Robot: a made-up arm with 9 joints. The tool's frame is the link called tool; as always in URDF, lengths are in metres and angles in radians. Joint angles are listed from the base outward. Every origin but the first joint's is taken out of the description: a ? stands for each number. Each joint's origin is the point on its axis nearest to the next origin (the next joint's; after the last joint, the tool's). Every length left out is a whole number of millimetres.
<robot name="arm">
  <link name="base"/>
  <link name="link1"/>
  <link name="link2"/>
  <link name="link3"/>
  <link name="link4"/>
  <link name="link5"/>
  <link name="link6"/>
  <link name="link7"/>
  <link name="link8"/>
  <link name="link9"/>
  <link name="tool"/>
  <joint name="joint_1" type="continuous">
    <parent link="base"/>
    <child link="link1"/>
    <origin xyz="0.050 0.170 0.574" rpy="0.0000 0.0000 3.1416"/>
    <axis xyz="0 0 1"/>
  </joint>
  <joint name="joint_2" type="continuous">
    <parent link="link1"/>
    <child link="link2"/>
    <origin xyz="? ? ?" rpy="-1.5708 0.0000 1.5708"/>
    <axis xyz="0 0 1"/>
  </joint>
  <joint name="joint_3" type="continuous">
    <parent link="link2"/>
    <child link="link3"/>
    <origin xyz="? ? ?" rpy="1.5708 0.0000 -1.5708"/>
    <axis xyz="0 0 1"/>
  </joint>
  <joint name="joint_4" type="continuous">
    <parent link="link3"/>
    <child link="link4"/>
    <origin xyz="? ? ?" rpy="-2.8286 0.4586 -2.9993"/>
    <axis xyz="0 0 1"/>
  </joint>
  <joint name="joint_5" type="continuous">
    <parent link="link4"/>
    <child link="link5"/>
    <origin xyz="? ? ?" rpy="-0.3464 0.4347 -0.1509"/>
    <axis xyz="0 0 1"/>
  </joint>
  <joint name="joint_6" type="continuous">
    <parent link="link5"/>
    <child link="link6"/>
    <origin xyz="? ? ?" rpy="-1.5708 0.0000 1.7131"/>
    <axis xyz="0 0 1"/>
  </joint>
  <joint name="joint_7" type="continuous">
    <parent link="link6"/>
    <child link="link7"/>
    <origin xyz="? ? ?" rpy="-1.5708 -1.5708 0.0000"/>
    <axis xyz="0 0 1"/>
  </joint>
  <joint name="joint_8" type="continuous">
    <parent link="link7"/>
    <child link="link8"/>
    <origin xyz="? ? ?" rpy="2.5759 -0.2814 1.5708"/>
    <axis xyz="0 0 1"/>
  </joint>
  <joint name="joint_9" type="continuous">
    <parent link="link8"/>
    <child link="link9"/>
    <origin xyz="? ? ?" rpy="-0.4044 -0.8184 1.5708"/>
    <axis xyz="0 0 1"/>
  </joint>
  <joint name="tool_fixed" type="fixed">
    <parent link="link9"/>
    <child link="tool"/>
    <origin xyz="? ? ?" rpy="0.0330 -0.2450 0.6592"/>
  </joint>
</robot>
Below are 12 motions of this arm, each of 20 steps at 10 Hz.
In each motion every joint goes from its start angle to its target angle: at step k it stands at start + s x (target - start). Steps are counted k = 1, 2, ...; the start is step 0. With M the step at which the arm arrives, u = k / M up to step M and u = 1 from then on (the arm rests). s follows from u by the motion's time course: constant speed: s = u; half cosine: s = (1 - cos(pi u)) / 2; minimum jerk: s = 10 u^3 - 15 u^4 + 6 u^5.
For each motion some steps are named. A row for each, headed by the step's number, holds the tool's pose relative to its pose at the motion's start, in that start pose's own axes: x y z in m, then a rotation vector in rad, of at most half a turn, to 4 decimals.
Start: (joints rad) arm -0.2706 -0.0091 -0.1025 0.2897 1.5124 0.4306 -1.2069 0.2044 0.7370
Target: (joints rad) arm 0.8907 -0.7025 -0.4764 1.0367 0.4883 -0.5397 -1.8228 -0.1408 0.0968
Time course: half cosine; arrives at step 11
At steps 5, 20:
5: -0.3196 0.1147 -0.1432 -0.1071 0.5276 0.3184
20: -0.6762 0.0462 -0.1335 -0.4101 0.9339 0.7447

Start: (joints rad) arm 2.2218 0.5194 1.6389 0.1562 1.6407 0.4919 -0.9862 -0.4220 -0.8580
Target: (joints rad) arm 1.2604 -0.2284 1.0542 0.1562 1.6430 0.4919 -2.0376 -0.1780 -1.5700
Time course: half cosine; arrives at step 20
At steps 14, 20:
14: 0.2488 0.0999 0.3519 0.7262 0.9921 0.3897
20: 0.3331 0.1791 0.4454 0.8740 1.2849 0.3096

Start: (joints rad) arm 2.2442 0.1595 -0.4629 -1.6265 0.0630 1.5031 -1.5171 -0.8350 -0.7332
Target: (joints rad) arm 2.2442 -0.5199 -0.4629 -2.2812 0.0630 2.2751 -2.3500 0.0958 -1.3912
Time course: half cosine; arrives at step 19
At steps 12, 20:
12: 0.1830 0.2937 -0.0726 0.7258 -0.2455 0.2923
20: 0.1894 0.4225 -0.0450 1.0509 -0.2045 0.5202

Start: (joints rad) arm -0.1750 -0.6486 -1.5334 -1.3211 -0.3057 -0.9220 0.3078 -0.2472 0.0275
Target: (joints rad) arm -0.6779 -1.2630 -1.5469 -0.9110 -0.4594 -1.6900 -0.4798 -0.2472 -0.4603
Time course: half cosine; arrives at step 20
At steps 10, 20:
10: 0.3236 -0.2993 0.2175 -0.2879 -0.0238 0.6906
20: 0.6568 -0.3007 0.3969 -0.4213 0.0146 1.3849

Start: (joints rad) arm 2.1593 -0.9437 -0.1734 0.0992 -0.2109 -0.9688 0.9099 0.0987 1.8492
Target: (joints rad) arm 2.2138 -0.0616 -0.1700 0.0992 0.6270 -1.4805 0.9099 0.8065 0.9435
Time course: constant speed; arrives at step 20
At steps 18, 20:
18: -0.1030 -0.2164 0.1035 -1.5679 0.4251 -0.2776
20: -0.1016 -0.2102 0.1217 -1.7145 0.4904 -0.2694

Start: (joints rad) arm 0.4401 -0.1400 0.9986 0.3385 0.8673 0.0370 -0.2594 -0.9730 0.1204
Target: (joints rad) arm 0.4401 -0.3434 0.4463 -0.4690 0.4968 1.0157 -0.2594 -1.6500 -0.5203
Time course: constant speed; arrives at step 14
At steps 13, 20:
13: -0.2509 0.4334 0.3952 -0.0853 0.8721 -1.1318
20: -0.2406 0.4700 0.4218 -0.1101 0.9314 -1.2095

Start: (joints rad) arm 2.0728 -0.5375 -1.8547 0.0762 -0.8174 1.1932 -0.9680 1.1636 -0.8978
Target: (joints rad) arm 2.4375 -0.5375 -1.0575 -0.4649 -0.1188 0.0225 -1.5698 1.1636 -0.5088
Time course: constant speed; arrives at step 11
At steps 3, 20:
3: -0.0978 -0.0013 0.0693 0.0273 0.4099 0.1889
20: -0.3535 0.0072 0.2619 0.1018 1.3434 0.1168

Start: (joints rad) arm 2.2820 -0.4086 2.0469 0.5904 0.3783 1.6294 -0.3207 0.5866 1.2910
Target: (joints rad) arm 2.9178 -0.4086 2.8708 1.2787 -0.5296 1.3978 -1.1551 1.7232 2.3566
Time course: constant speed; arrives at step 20
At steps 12, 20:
12: 0.0054 0.1265 -0.2483 -0.0157 0.2067 1.6541
20: -0.2848 0.2637 -0.3278 0.4387 0.1787 2.5433

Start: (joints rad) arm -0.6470 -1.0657 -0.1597 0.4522 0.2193 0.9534 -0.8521 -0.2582 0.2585
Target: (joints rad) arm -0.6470 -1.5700 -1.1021 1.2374 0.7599 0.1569 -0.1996 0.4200 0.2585
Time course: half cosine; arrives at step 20
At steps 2, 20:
2: -0.0030 0.0076 0.0093 0.0559 -0.0079 0.0027
20: -0.1101 -0.0240 0.0126 1.6759 -0.9984 0.6494

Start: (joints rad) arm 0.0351 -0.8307 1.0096 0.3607 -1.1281 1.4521 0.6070 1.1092 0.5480
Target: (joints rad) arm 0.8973 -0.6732 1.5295 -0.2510 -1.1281 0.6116 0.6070 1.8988 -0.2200
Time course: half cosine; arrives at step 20
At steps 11, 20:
11: -0.0335 0.0091 0.0403 -0.1946 0.1925 0.1465
20: -0.0410 0.0648 0.0653 -0.2240 0.5040 0.2323

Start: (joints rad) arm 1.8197 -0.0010 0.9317 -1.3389 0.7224 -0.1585 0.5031 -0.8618 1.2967
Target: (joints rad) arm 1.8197 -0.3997 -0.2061 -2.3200 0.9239 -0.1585 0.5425 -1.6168 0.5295
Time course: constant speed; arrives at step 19
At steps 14, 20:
14: -0.1560 -0.1842 -0.0251 -0.4772 0.0023 -1.0571
20: -0.1393 -0.2044 -0.0564 -0.5401 -0.0687 -1.4167

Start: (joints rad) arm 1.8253 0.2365 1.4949 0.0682 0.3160 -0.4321 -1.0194 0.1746 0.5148
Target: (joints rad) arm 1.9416 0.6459 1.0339 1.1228 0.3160 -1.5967 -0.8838 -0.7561 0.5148
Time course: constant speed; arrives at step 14
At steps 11, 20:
11: -0.4353 -0.2555 0.1484 -0.8041 0.8179 0.2763
20: -0.4666 -0.3153 0.2421 -1.2381 0.9568 0.1843

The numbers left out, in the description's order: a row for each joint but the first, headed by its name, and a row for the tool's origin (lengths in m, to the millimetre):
joint_2: -0.226 0.110 0.000
joint_3: -0.071 -0.038 0.000
joint_4: -0.083 -0.011 0.000
joint_5: -0.008 0.090 0.000
joint_6: 0.448 0.049 0.000
joint_7: 0.123 0.221 0.000
joint_8: -0.047 0.027 0.000
joint_9: 0.110 0.138 0.000
tool: 0.150 -0.137 0.000

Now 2 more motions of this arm.
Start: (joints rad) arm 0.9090 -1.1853 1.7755 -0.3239 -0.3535 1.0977 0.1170 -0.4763 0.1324
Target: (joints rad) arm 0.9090 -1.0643 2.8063 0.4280 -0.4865 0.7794 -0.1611 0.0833 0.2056
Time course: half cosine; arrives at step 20
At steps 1, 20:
1: 0.0002 0.0023 -0.0002 0.0004 -0.0026 -0.0002
20: 0.1741 0.3425 -0.0526 0.0629 -0.4462 0.0421

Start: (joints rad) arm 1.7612 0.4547 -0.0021 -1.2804 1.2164 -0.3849 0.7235 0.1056 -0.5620
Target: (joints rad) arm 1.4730 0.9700 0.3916 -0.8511 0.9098 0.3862 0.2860 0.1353 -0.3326
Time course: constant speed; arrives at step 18
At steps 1, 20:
1: -0.0198 0.0244 -0.0100 0.0338 0.0131 -0.0110
20: -0.0683 0.6530 -0.2245 0.8295 -0.2502 -0.1942

